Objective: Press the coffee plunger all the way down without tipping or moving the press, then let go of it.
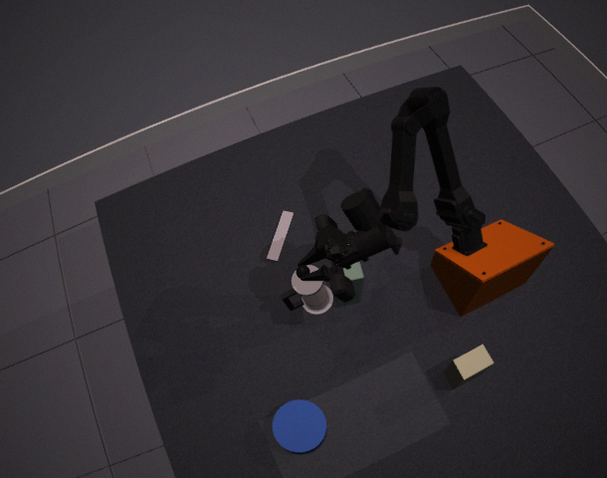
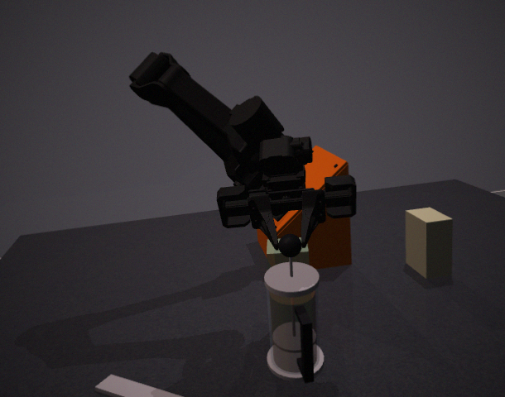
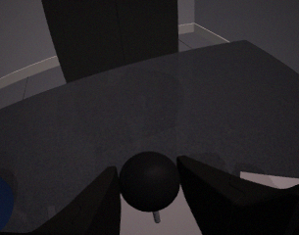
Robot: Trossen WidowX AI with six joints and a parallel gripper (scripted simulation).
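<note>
Right now the coffee press is 10 cm below my gripper tip. Also, from my gripper tip: pale flat strip 3 cm behind, 20 cm to the right, 19 cm below; green block 10 cm behind, 2 cm to the left, 11 cm below.
</note>
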